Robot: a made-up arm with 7 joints.
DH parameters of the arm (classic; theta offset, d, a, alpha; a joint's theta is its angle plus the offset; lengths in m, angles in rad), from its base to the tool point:
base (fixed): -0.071 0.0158 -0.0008 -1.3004
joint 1: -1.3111 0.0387 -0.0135 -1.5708
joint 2: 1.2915 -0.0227 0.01 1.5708
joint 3: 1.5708 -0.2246 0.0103 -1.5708
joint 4: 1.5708 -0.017 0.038 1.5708
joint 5: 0 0.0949 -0.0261 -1.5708
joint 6: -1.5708 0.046 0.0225 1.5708
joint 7: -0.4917 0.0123 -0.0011 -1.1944
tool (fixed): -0.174 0.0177 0 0
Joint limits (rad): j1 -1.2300..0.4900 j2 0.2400..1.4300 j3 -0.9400..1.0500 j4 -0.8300..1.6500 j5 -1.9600..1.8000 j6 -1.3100..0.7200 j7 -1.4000..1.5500
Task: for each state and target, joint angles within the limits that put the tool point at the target. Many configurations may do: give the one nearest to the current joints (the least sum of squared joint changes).
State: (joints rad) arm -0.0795 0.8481 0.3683 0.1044 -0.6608 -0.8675 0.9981
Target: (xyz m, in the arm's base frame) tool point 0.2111 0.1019 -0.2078
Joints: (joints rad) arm -0.6971 0.2400 -0.2184 0.1274 -0.9732 -0.7901 1.0033
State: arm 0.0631 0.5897 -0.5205 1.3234 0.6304 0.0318 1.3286
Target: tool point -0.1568 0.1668 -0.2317
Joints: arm 0.4126 0.5835 -0.5438 1.1992 0.6489 -0.0528 1.3747
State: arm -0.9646 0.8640 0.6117 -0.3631 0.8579 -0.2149 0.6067
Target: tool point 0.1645 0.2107 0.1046
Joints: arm -1.2300 1.2565 0.5264 0.2674 1.0862 -0.0407 0.4338
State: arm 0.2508 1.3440 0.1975 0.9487 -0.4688 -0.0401 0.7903
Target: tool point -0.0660 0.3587 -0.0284
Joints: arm 0.4719 1.1881 0.2508 0.9120 -0.3763 -0.1382 0.8610
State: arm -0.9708 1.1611 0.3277 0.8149 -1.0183 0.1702 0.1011
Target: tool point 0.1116 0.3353 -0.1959
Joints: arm -0.6513 0.8695 0.3871 1.0206 -1.1786 0.2239 0.0851
